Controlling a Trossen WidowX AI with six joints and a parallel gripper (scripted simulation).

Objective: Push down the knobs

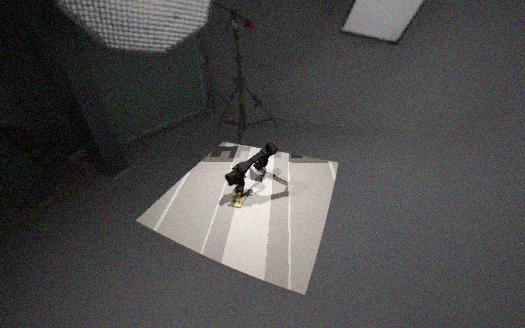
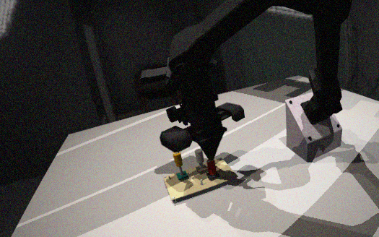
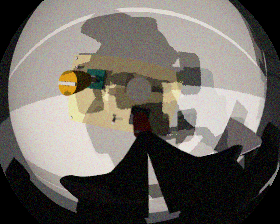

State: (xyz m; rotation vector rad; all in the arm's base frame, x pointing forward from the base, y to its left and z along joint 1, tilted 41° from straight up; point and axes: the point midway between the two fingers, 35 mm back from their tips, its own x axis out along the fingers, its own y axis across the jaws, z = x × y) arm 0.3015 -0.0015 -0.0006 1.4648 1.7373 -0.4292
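My gripper tip is now 2 cm above the red knob. Round my gripper tip: yellow knob (7 cm ahead, 4 cm to the right, 1 cm above).
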